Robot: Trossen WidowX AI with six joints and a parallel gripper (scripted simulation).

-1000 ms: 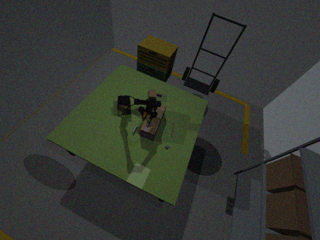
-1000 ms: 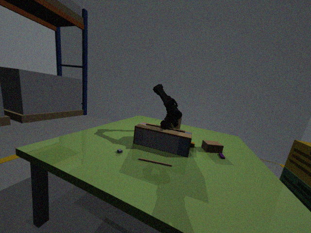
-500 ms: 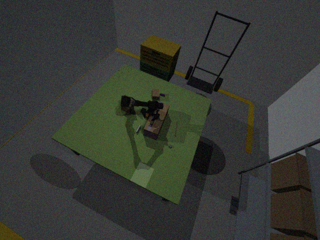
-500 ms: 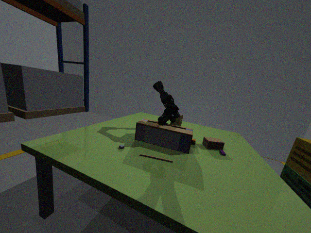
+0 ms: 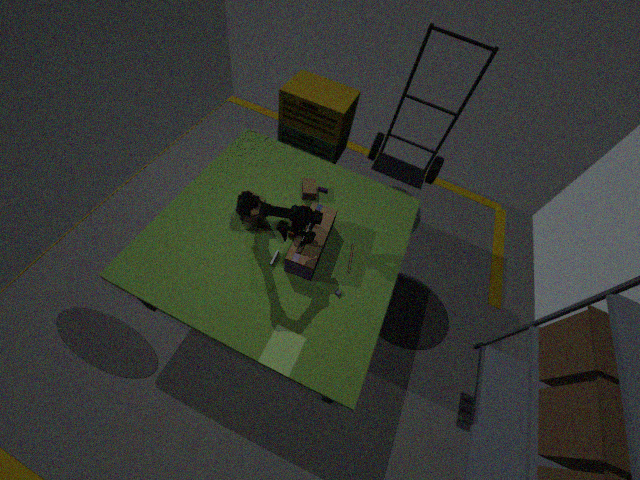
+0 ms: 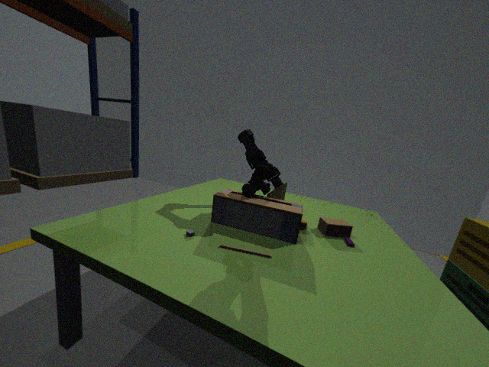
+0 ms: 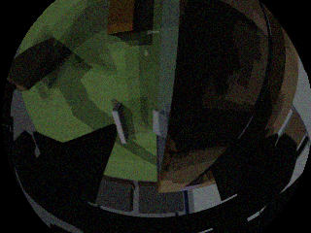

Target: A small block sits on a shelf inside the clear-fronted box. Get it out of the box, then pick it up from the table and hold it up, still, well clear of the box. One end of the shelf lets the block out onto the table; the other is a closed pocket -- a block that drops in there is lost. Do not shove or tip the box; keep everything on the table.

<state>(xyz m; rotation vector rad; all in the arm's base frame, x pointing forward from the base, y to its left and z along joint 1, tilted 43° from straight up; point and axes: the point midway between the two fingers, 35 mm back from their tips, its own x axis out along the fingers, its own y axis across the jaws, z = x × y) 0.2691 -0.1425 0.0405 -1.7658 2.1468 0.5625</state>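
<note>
Now: the brownish block 50 mm ahead of my gripper tip and 30 mm to the right of it. The rest, counted from my gripper tip: grey piece (290 mm ahead, 140 mm to the right, 80 mm below); then orange bar (200 mm to the left, 70 mm below, 40 mm behind); then thin rod (300 mm ahead, 80 mm to the left, 80 mm below).
</note>
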